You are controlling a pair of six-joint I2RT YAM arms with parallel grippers.
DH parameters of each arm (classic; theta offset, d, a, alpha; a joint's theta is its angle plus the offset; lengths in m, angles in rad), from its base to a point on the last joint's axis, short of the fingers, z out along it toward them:
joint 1: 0 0.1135 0.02 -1.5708
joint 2: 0 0 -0.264 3.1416
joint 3: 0.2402 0 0.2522 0
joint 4: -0.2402 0 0.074 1.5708
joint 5: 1.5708 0 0 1.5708
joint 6: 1.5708 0.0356 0 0
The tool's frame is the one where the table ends.
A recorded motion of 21 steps. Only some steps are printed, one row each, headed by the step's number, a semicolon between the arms.
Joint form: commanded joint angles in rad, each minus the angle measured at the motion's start. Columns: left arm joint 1, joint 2, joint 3, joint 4, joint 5, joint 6; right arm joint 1, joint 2, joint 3, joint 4, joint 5, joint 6.
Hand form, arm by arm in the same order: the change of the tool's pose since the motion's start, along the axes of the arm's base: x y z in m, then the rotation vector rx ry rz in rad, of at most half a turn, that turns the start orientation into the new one. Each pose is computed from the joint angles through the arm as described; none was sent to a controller.
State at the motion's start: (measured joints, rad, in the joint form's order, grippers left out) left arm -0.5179 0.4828 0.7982 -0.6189 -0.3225 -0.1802; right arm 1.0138 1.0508 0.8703 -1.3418 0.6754 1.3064
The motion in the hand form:
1: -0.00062 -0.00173 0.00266 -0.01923 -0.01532 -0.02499; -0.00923 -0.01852 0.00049 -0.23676 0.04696 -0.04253
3: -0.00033 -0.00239 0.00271 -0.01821 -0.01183 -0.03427; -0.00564 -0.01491 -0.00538 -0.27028 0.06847 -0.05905
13: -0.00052 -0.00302 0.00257 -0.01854 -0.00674 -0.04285; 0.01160 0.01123 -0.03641 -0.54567 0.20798 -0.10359
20: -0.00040 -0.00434 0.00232 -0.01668 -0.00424 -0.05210; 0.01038 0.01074 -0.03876 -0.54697 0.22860 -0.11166
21: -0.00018 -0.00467 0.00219 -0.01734 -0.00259 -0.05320; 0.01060 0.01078 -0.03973 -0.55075 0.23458 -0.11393
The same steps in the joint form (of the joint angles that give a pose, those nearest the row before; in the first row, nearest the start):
1: -0.0128 -0.0011 0.0025 0.0176 0.0142 -0.0053; 0.0017 0.0259 -0.0021 -0.2427 0.0808 0.0680
3: -0.0144 0.0019 0.0040 0.0161 0.0219 -0.0038; -0.0074 0.0673 -0.0082 -0.2428 0.0793 0.0803
13: -0.0190 0.0035 0.0056 0.0115 0.0265 -0.0054; -0.0105 0.3650 0.0071 -0.3210 0.0824 0.1601
20: -0.0298 0.0066 0.0056 0.0115 0.0249 -0.0054; -0.0090 0.3697 -0.0006 -0.3225 0.0625 0.1648
21: -0.0314 0.0081 0.0056 0.0115 0.0249 -0.0069; -0.0105 0.3743 -0.0021 -0.3225 0.0594 0.1647

